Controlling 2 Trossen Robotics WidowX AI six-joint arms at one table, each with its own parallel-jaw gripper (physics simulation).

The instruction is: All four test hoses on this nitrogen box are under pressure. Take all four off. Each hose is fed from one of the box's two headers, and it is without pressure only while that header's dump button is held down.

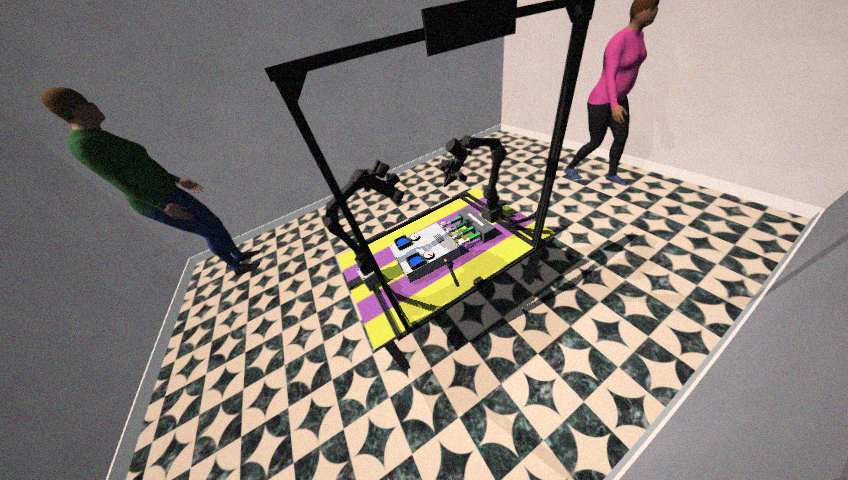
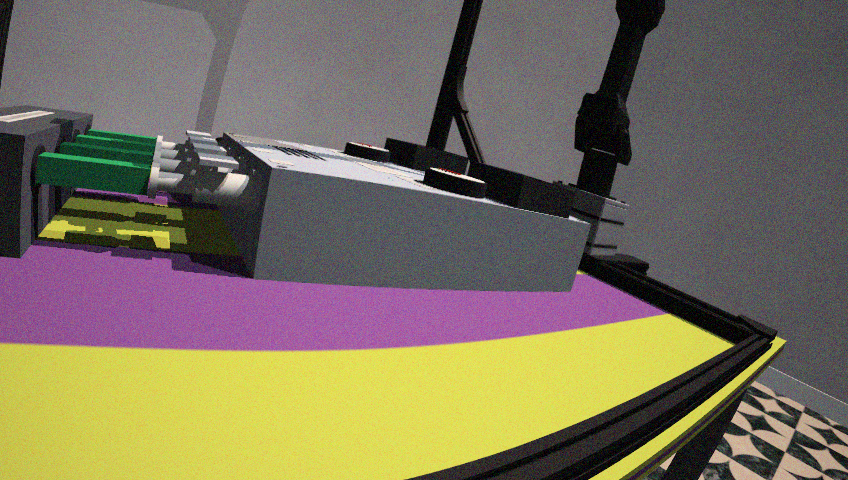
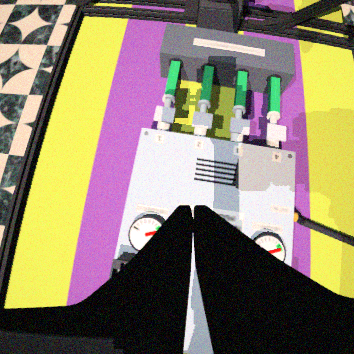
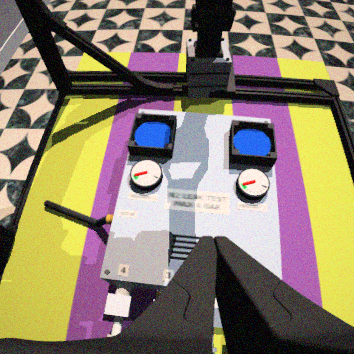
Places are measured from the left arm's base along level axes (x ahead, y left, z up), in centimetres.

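Pixels of known places: left gripper, fingertip midpoint: [image 3: 190, 216]; right gripper, fingertip midpoint: [image 1: 443, 186] [image 4: 211, 246]; left arm's base at its link origin: [image 1: 367, 269] [image 2: 592, 193] [image 4: 207, 49]; right arm's base at its link origin: [image 1: 491, 206].
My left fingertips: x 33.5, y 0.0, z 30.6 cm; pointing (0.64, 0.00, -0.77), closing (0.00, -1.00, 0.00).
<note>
For each thing: its middle in the pictures, then the offset to it from my left fingertips. "spot": a spot on its surface instead.
- Green hose 1 at a spot on its surface: [image 3: 172, 79] spot: dy +0.5, dx +32.7, dz -35.3 cm
- hose 2 at a spot on its surface: [image 3: 206, 85] spot: dy -6.3, dx +31.5, dz -35.3 cm
- hose 3 at a spot on its surface: [image 3: 240, 91] spot: dy -13.0, dx +30.3, dz -35.3 cm
- hose 4 at a spot on its surface: [image 3: 274, 96] spot: dy -20.0, dx +29.5, dz -35.3 cm
- dark grey block at a spot on its surface: [image 2: 14, 178] spot: dy +3.3, dx +38.9, dz -36.5 cm
- black line at a spot on its surface: [image 4: 70, 212] [image 3: 330, 231] spot: dy -30.6, dx +3.0, dz -40.4 cm
The nitrogen box [image 1: 436, 267] [image 2: 416, 237] [image 3: 165, 175] [image 4: 260, 235] has four connectors, numbered 1 to 4, at one end. Green hose 1 [image 3: 172, 79], hose 2 [image 3: 206, 85], hose 3 [image 3: 240, 91] and hose 4 [image 3: 274, 96] are all on their connectors. Two blue dump buttons [image 4: 152, 135] [image 4: 252, 142] sit in black surrounds, with nothing on them. Both gauges [image 4: 146, 174] [image 4: 252, 183] have red needles by a green mark. My left gripper [image 1: 397, 195] [image 3: 190, 216] is shut and empty above the box. My right gripper [image 1: 455, 178] [image 4: 211, 246] is shut and empty, also above it.
A dark grey block [image 2: 14, 178] [image 3: 180, 40] stands at the hoses' far ends. A black line [image 1: 453, 273] [image 3: 325, 230] [image 4: 70, 212] leaves the box's side. A black frame [image 1: 309, 136] spans the striped table. Two people [image 1: 119, 172] [image 1: 621, 77] are in the room.
</note>
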